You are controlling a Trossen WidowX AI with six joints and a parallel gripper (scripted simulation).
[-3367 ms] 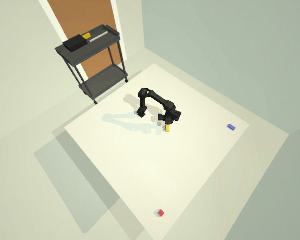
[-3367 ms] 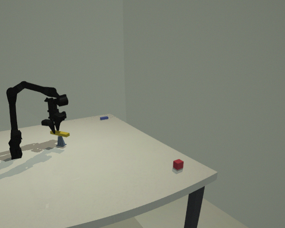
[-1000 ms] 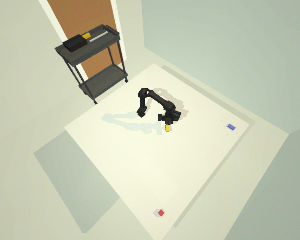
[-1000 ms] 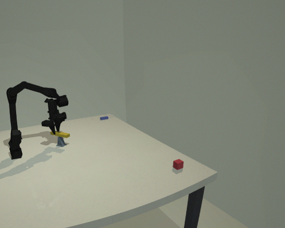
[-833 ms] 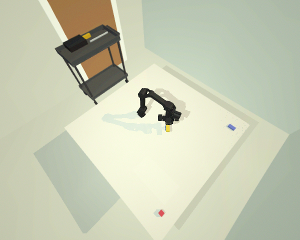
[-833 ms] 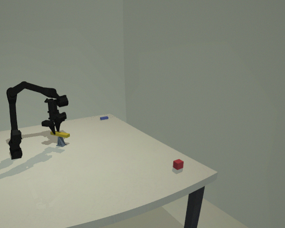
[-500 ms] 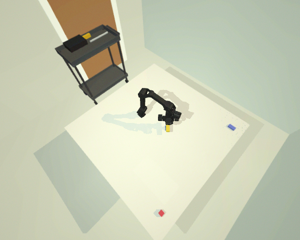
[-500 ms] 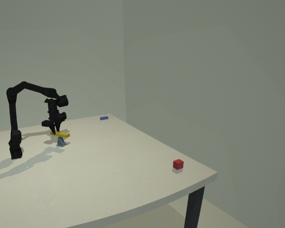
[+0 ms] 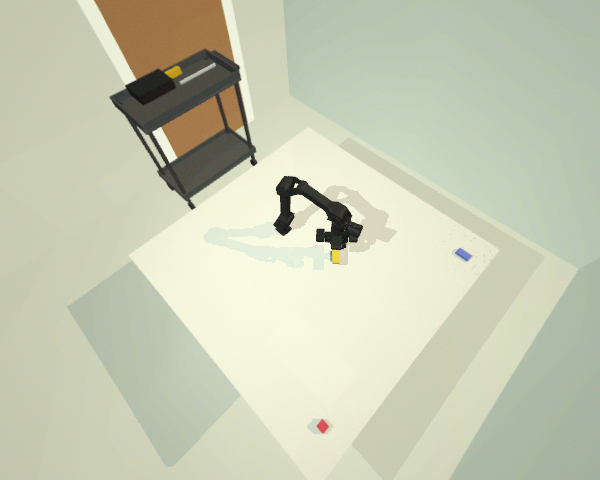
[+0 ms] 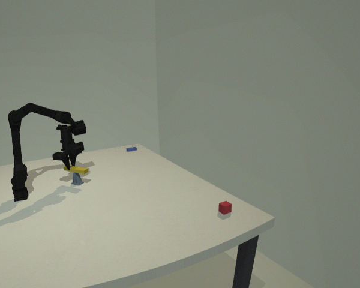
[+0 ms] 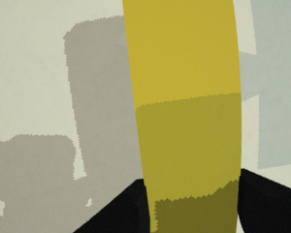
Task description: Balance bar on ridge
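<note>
The yellow bar is 20 mm ahead of my gripper tip and 20 mm to the right of it. The rest, counted from my gripper tip: red cube 460 mm ahead, 590 mm to the right, 60 mm below; blue block 460 mm ahead, 410 mm to the left, 60 mm below.
</note>
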